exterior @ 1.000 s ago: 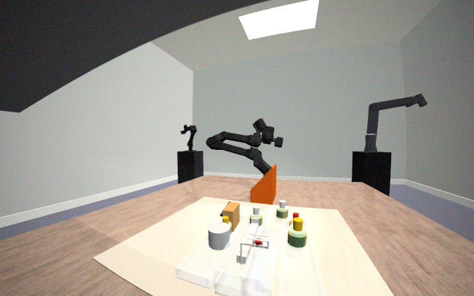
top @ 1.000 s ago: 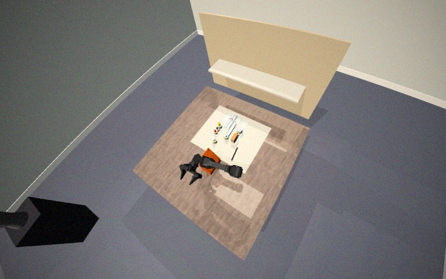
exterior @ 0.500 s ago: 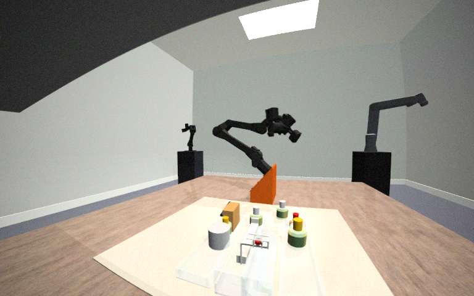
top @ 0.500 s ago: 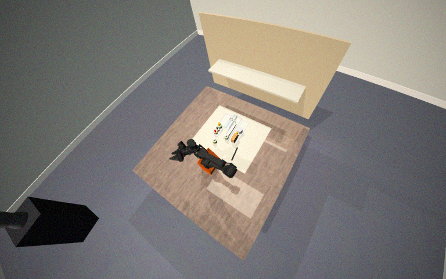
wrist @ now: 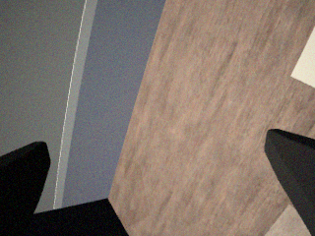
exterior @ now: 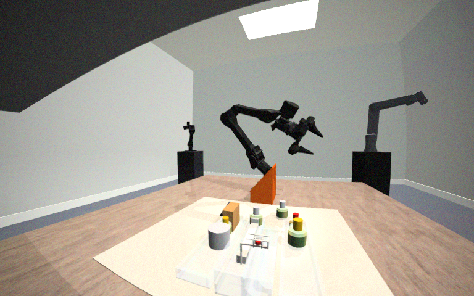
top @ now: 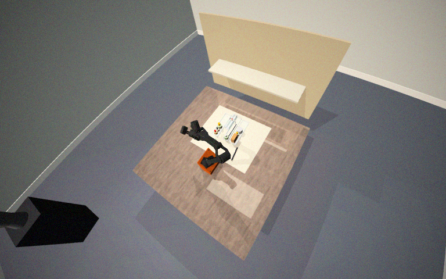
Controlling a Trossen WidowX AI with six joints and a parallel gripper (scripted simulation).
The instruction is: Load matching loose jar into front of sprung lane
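The brown box is 330 mm to the right of my gripper tip, 240 mm below it and 230 mm ahead of it. Round my gripper tip: grey cylinder (340 mm to the right, 330 mm ahead, 250 mm below).
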